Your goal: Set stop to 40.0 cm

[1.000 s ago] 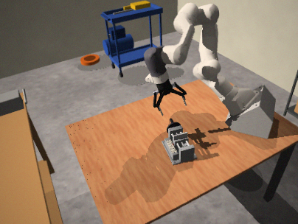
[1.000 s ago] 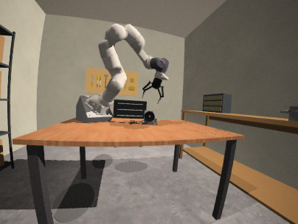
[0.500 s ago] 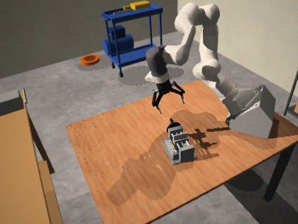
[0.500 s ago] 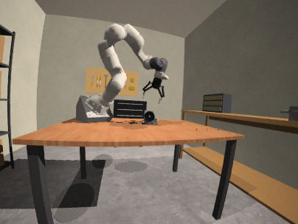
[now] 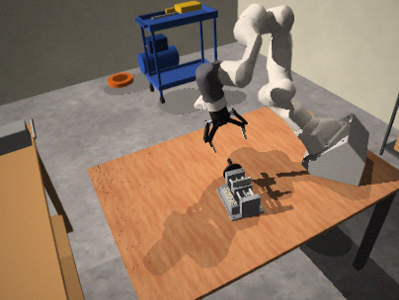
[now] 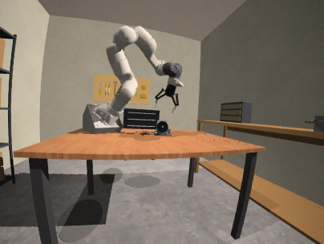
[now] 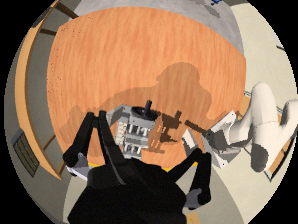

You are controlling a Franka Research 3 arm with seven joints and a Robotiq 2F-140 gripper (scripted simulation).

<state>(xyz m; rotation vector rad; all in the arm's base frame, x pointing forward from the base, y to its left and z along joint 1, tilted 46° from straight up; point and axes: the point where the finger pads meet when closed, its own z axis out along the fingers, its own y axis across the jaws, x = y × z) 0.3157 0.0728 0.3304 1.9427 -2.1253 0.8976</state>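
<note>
Now: the handwheel 2 cm to the left of my hand and 12 cm below it.
</note>
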